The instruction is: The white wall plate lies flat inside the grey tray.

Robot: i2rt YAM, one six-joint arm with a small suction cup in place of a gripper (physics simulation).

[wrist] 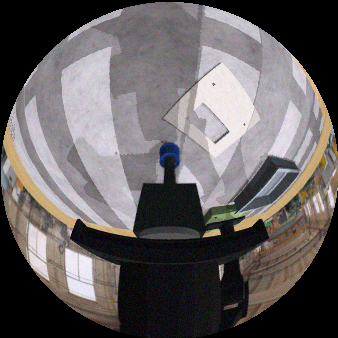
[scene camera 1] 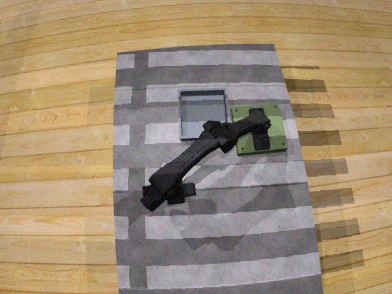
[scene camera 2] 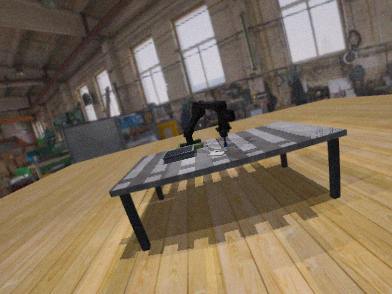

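The white wall plate (scene camera 2: 214, 154) (wrist: 227, 100) lies flat on the table, outside the tray. It has a rectangular opening and small holes; in the scene camera 1 view the arm hides it. The grey tray (scene camera 1: 199, 107) (scene camera 2: 172, 159) (wrist: 255, 186) stands apart from the plate and is empty. My blue suction cup (scene camera 2: 225, 145) (wrist: 170, 154) is open, with nothing on it. It is low over the table beside the plate, off its near left edge in the wrist view. Whether it touches the table I cannot tell. Scene camera 1 does not show the cup.
The arm's green base plate (scene camera 1: 277, 127) (wrist: 216, 215) lies on the table close beside the tray. The arm (scene camera 1: 192, 155) (scene camera 2: 207, 105) reaches from it past the tray's near corner. Banded shadows cross the table (scene camera 1: 225, 250) (scene camera 2: 280, 145), which has open edges above a wooden floor.
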